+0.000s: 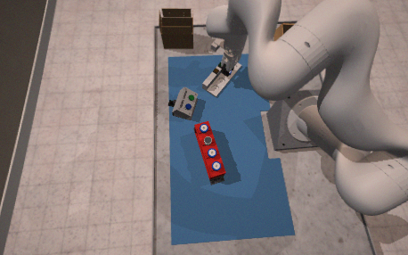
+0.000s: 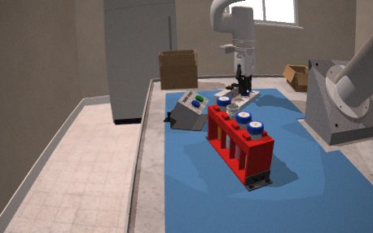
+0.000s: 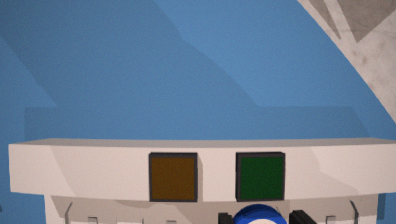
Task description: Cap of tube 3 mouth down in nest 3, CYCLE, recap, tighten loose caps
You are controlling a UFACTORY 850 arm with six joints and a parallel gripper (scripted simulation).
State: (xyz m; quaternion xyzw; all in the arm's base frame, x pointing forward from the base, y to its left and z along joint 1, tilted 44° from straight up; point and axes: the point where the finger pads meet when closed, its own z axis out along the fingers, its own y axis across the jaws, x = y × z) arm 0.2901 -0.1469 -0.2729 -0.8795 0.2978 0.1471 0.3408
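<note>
Now: hand 190 mm short of the blue key, 200 mm to the right of it and 20 mm below it. Also, from my hand: blue cap (20 mm below); then green key (180 mm ahead, 160 mm to the left, 20 mm above); then grey key housing (200 mm ahead, 180 mm to the left, 10 mm above).
</note>
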